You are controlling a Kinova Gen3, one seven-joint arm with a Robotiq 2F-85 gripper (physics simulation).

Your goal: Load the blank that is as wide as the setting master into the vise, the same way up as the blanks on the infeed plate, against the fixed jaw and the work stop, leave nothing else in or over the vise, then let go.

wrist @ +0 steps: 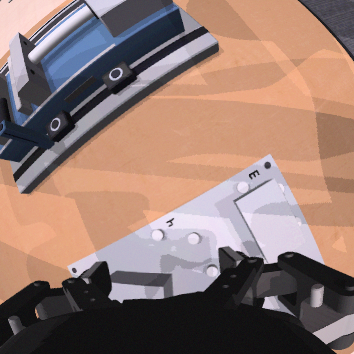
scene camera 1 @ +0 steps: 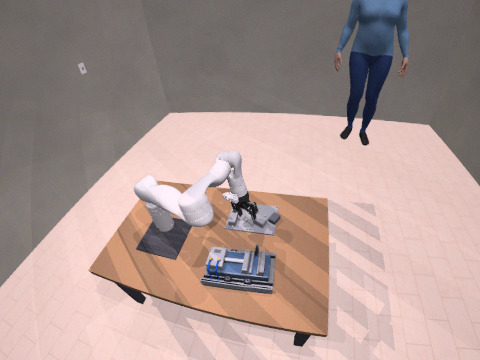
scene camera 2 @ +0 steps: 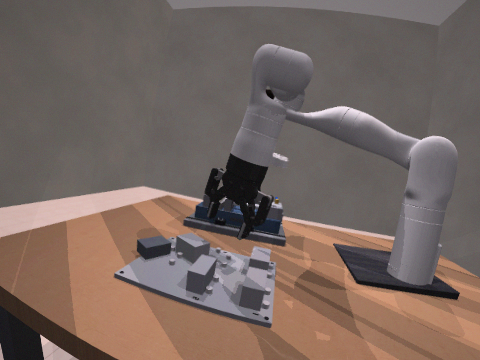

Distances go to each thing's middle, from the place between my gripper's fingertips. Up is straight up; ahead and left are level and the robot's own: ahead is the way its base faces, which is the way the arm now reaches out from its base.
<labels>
My gripper is now 10 mm short of the grey infeed plate [scene camera 2: 156, 275], 60 mm to the right of it and 70 mm above it.
</labels>
